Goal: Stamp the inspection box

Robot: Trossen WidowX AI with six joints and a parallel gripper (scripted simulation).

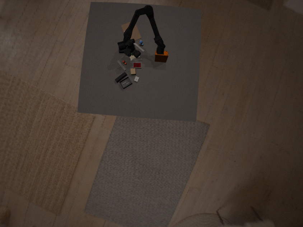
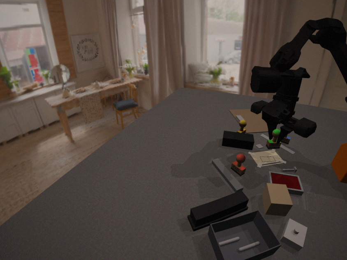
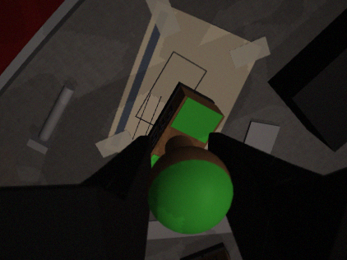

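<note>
My gripper tip is 10 cm short of the red-knobbed stamp, 8 cm to the right of it and 6 cm above it. Round my gripper tip: green-knobbed pass stamp (right at my gripper tip); then bolt (7 cm behind, 4 cm to the left, 7 cm below); then cream card (1 cm to the right, 8 cm below).
</note>
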